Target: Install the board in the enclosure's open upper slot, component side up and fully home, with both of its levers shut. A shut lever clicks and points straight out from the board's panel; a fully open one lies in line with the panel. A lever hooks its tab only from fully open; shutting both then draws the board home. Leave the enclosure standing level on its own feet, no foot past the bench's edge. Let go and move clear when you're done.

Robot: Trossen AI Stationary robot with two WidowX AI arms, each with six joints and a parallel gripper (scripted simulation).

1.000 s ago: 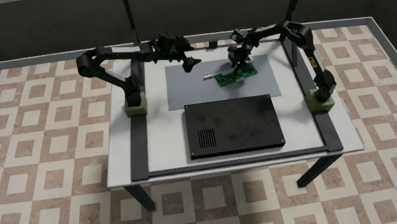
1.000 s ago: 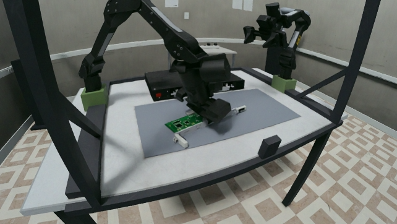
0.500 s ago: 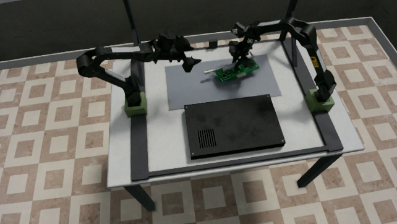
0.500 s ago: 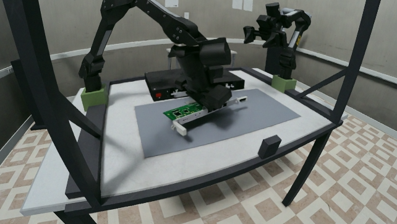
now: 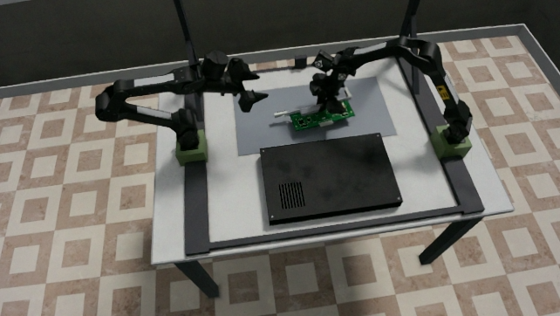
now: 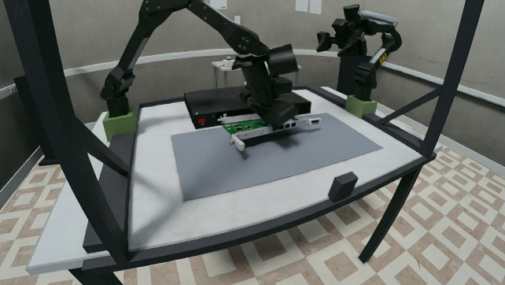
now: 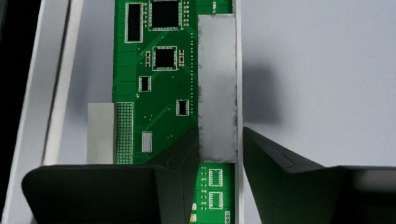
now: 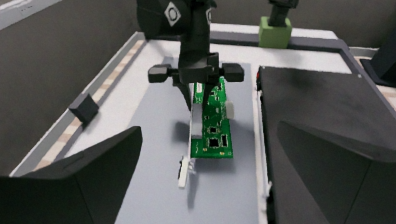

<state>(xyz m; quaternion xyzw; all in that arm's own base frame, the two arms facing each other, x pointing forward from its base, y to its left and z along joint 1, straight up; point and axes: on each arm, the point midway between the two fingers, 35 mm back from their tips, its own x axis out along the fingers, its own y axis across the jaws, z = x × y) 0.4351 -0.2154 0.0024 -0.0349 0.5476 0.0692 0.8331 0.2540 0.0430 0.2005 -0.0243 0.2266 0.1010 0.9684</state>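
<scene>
Now: the grey mat 8 cm below my left hand, 4 cm to the right of it and 1 cm behind it. The rest, counted from my left hand: black enclosure 26 cm ahead, 4 cm below.
</scene>
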